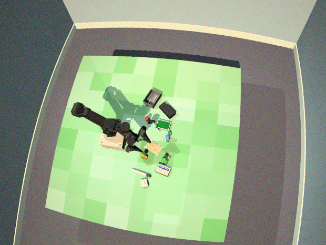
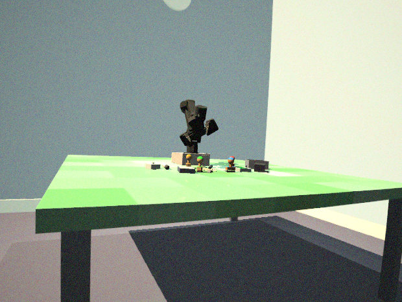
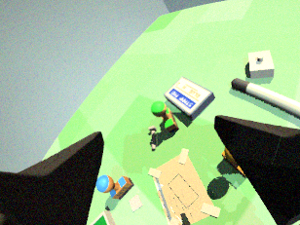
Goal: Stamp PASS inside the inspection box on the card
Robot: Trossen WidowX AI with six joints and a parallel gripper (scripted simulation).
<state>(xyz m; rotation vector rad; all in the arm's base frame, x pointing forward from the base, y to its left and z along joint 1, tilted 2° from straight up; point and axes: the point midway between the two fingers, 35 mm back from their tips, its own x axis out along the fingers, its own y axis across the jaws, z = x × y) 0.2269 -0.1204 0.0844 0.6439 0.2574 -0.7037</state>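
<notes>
Right now the green-knobbed stamp is 120 mm below my gripper tip, 90 mm ahead of it and 60 mm to the right of it. From my gripper tip the other things lie so: blue-and-white pad 120 mm to the right, 120 mm below, 80 mm ahead; then cream card 140 mm below, 40 mm to the left, 30 mm ahead; then orange stamp 120 mm below, 40 mm behind, 20 mm to the right.
</notes>
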